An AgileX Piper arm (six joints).
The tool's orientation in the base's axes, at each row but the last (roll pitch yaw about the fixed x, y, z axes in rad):
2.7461 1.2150 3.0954
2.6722 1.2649 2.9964
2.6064 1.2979 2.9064
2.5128 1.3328 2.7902
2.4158 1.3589 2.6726
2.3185 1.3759 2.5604
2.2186 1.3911 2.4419
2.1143 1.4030 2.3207
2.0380 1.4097 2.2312
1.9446 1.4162 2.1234
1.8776 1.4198 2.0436
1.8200 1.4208 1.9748
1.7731 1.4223 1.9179
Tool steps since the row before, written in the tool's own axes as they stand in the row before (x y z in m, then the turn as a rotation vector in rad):
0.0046 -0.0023 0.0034 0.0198 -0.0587 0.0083
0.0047 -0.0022 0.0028 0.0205 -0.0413 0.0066
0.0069 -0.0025 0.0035 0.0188 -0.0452 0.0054
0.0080 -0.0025 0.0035 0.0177 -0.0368 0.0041
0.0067 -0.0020 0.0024 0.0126 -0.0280 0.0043
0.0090 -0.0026 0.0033 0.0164 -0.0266 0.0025
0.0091 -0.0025 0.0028 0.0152 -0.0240 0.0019
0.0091 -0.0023 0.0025 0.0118 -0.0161 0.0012
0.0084 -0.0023 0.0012 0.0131 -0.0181 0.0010
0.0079 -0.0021 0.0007 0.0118 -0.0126 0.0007
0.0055 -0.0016 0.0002 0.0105 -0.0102 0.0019
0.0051 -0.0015 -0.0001 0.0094 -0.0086 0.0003
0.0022 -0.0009 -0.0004 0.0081 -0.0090 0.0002
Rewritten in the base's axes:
0.0021 -0.0009 -0.0057 0.0191 -0.0519 -0.0291
0.0018 -0.0010 -0.0055 0.0122 -0.0360 -0.0269
0.0021 -0.0009 -0.0078 0.0126 -0.0402 -0.0256
0.0022 -0.0008 -0.0088 0.0094 -0.0326 -0.0231
0.0015 -0.0007 -0.0072 0.0085 -0.0246 -0.0169
0.0023 -0.0007 -0.0096 0.0058 -0.0233 -0.0202
0.0020 -0.0007 -0.0096 0.0048 -0.0210 -0.0186
0.0019 -0.0006 -0.0095 0.0030 -0.0139 -0.0140
0.0008 -0.0009 -0.0087 0.0030 -0.0157 -0.0156
0.0004 -0.0009 -0.0081 0.0019 -0.0106 -0.0135
0.0001 -0.0008 -0.0057 0.0028 -0.0082 -0.0119
-0.0002 -0.0008 -0.0053 0.0010 -0.0071 -0.0106
-0.0004 -0.0006 -0.0023 0.0011 -0.0077 -0.0093

